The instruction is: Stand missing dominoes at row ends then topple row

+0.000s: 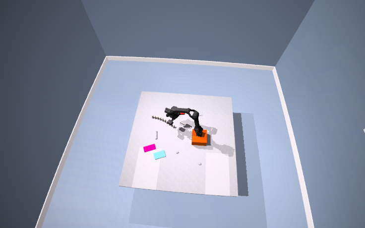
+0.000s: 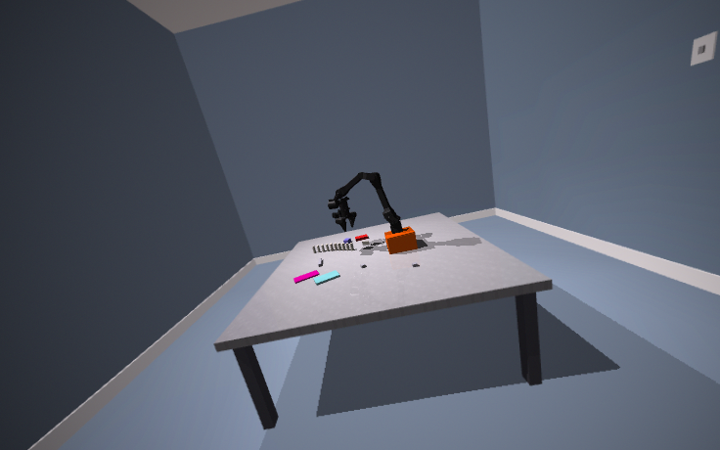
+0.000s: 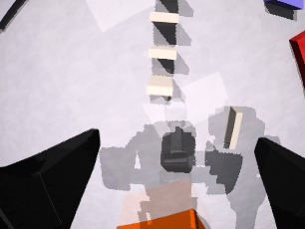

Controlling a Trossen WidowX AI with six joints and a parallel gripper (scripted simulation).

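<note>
My gripper tip is 2 cm past the red block, 21 cm to the left of it and 14 cm above it. Round my gripper tip: purple block (9 cm ahead, 17 cm to the right, 13 cm below); magenta tile (20 cm ahead, 36 cm to the left, 14 cm below); cyan block (6 cm ahead, 41 cm to the left, 14 cm below).
</note>
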